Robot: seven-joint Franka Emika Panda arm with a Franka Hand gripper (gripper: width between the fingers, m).
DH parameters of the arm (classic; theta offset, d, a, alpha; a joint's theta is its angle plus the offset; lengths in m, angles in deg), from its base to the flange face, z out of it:
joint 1: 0 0.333 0 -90
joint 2: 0 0 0 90
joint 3: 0 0.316 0.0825 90
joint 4: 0 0 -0.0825 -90
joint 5: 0 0.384 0 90
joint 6: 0 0 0.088 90
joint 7: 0 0.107 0 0
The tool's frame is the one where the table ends.
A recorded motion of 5 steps. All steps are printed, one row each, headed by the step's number.
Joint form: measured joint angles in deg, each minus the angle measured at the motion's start. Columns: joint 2, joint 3, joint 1, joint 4, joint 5, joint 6, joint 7.
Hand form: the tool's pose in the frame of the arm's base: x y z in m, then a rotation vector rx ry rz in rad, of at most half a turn. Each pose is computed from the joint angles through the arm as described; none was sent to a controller.
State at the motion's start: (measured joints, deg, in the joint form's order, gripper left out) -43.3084 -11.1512 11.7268 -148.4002 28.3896 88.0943 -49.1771
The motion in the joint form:
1: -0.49 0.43 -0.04 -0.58 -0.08 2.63 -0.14
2: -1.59 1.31 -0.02 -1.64 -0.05 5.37 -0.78
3: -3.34 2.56 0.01 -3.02 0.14 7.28 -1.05
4: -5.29 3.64 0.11 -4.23 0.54 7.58 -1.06
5: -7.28 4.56 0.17 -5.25 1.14 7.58 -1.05
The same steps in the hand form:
1: 0.2934 0.0508 0.4865 -2.2387 -1.0435 0.0029
2: 0.2930 0.0541 0.4861 -2.2584 -1.0657 -0.0493
3: 0.2878 0.0600 0.4860 -2.2723 -1.0915 -0.0880
4: 0.2793 0.0662 0.4867 -2.2710 -1.1156 -0.1034
5: 0.2707 0.0714 0.4887 -2.2654 -1.1354 -0.1207

